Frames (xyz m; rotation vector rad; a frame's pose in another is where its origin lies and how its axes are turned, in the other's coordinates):
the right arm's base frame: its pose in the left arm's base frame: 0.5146 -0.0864 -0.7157 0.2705 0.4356 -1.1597
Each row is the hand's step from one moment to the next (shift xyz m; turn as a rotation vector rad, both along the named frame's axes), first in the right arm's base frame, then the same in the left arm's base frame.
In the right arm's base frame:
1: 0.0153 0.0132 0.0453 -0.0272 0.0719 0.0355
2: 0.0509 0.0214 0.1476 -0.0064 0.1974 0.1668
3: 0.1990 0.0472 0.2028 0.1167 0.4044 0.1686
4: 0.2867 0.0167 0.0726 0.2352 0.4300 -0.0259
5: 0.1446 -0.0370 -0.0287 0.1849 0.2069 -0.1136
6: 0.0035 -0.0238 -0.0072 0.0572 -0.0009 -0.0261
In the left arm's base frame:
1: 0.0259 -0.0268 0.0328 0.0643 0.0347 0.0429
2: 0.0648 -0.0963 0.1066 0.2122 0.0097 0.1473
3: 0.1481 -0.2315 0.0862 0.4446 -0.0133 0.0882
4: 0.1240 -0.2600 -0.0693 0.4702 -0.0184 -0.1395
5: 0.0081 -0.1207 -0.0920 0.2306 -0.0249 -0.1900
6: -0.0222 -0.0089 -0.0076 0.0131 -0.0363 -0.0497

